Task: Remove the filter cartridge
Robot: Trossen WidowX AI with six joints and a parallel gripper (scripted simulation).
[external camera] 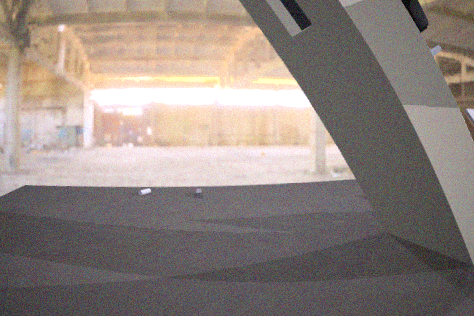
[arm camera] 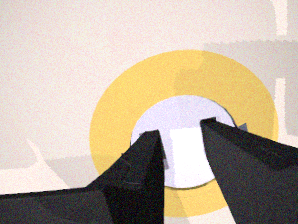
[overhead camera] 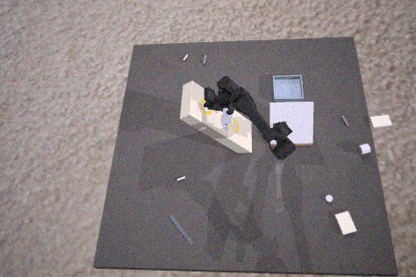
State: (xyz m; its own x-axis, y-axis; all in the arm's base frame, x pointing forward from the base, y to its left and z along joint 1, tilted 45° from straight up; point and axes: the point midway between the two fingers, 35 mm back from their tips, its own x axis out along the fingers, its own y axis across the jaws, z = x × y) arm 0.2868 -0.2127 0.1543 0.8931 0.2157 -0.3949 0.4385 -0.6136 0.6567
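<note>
The round filter cartridge is 10 mm below my gripper tip and 10 mm ahead of it. The rest, counted from my gripper tip: glass-walled tray 440 mm behind, 270 mm below, 220 mm to the right.
</note>
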